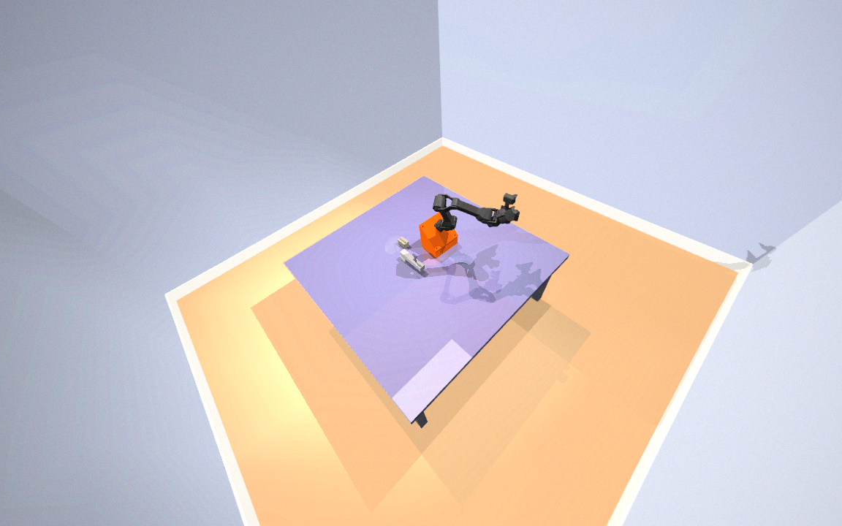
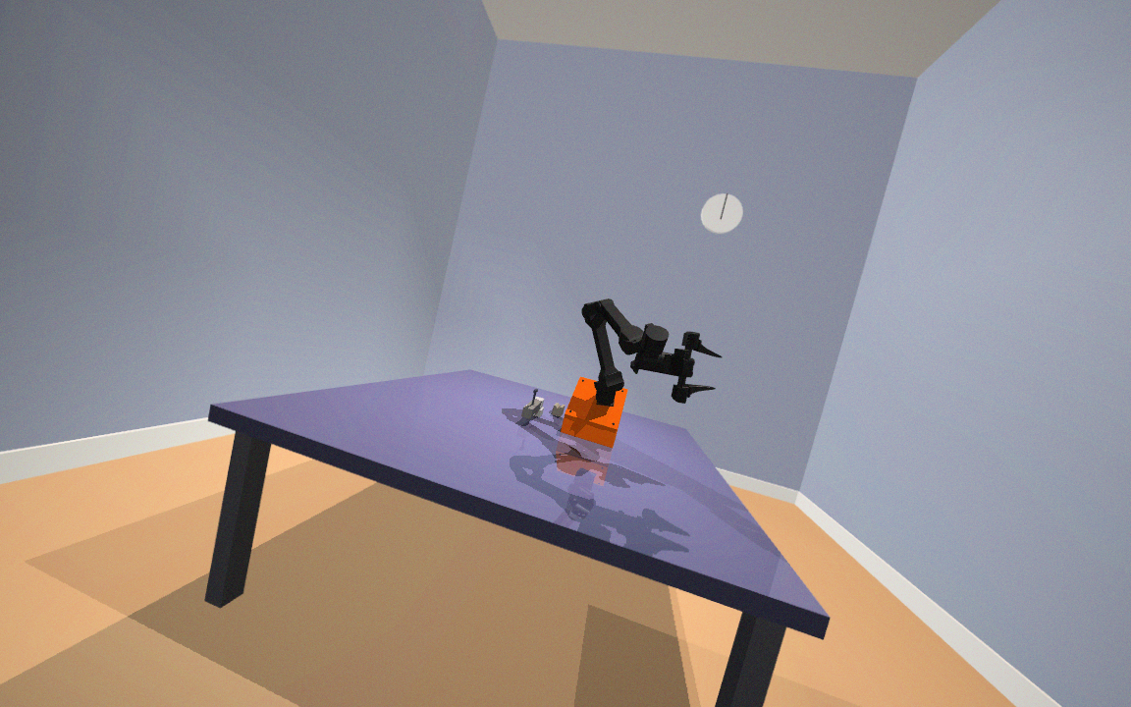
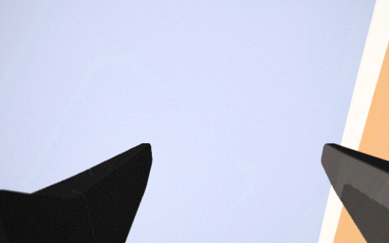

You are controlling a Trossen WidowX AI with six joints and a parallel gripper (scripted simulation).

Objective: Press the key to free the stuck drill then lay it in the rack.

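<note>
Right now the drill is 50 cm ahead of my gripper tip, 39 cm to the right of it and 30 cm below it. Also, from my gripper tip: rack: 41 cm ahead, 53 cm to the right, 32 cm below.
</note>
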